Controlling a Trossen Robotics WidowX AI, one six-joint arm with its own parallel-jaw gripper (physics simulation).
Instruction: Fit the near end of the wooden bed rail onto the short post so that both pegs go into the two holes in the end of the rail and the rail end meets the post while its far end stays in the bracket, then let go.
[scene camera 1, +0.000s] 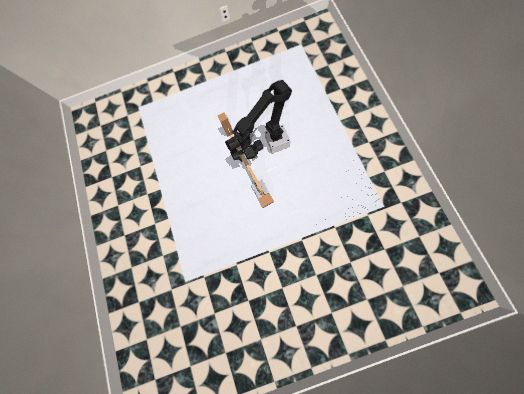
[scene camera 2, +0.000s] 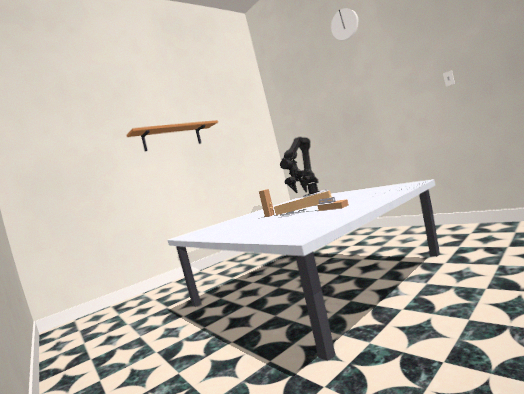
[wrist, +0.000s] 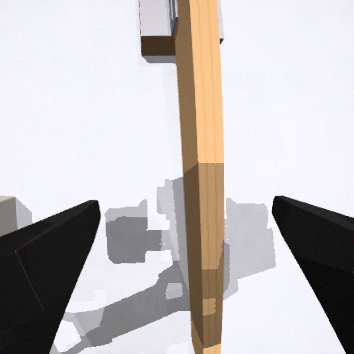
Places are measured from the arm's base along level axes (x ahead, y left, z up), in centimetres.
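Where they show: gripper, fingertip midpoint: (scene camera 2: 301, 192) (wrist: 187, 206); arm's base at its link origin: (scene camera 1: 276, 135) (scene camera 2: 314, 192).
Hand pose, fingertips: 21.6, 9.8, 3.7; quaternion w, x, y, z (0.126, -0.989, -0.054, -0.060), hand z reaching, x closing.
Things, the pixels of their top centre, and the offset from my fingertips, as dx, dy, dz. "spot": a spot on its surface instead. Level surfaces: height alone.
- short post at a spot on its surface: (scene camera 1: 223, 117) spot: +5.8, -28.0, +6.3
- orange-brown block at its top centre: (scene camera 2: 332, 202) (scene camera 1: 262, 193) -0.8, +21.4, -8.2
- white table at its surface level: dz -11.7
The wooden bed rail (scene camera 1: 254, 175) (scene camera 2: 302, 203) (wrist: 207, 125) slopes down from the bracket toward the post, with its near end low by the table. The short post (scene camera 1: 223, 117) (scene camera 2: 265, 202) stands upright close to that end. Pegs and holes are too small or hidden to tell. The rail's far end lies between the grey plates of the bracket (scene camera 2: 327, 201) (wrist: 157, 17), which sits on an orange-brown block (scene camera 1: 266, 201) (scene camera 2: 333, 205) (wrist: 158, 46). My gripper (scene camera 1: 241, 152) (scene camera 2: 298, 190) (wrist: 187, 206) is open and empty above the rail, one finger on each side.
The white table (scene camera 1: 215, 220) (scene camera 2: 240, 235) carries these parts and the arm's grey base (scene camera 1: 278, 143). The arm (scene camera 1: 258, 111) (scene camera 2: 306, 155) reaches over from its base beside the rail. Shadows of the arm fall around the rail. A wall shelf (scene camera 2: 172, 128) hangs far behind.
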